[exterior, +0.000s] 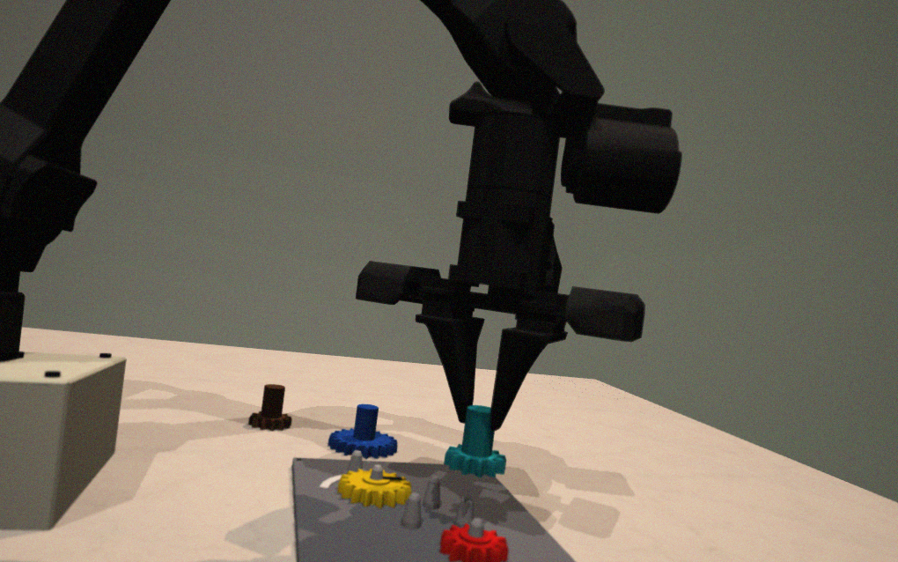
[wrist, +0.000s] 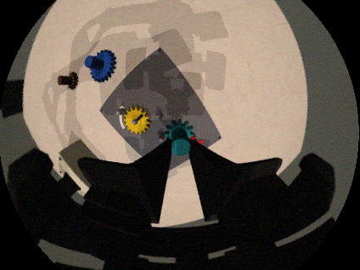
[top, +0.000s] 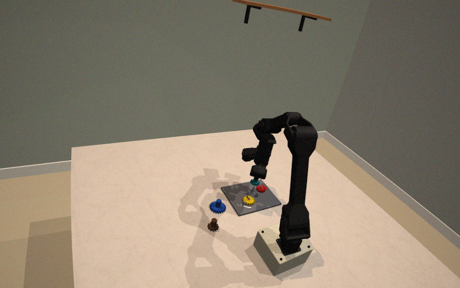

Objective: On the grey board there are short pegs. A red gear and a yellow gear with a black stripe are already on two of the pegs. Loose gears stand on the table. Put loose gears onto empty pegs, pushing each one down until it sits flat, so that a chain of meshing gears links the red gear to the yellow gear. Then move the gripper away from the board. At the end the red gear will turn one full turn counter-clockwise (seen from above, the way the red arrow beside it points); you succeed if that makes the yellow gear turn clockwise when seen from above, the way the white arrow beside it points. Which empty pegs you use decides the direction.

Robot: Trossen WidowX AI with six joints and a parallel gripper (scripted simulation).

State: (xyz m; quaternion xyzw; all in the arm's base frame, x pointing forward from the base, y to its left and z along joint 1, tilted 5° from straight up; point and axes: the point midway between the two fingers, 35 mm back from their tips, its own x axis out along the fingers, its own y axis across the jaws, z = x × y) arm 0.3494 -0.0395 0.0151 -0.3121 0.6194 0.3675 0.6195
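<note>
Right now the red gear is 6 cm below my gripper tip and 4 cm to the right of it. From my gripper tip the other things lie so: teal gear 1 cm below; yellow gear 6 cm below, 6 cm behind, 5 cm to the left; white arrow 9 cm behind, 7 cm to the left, 7 cm below.
</note>
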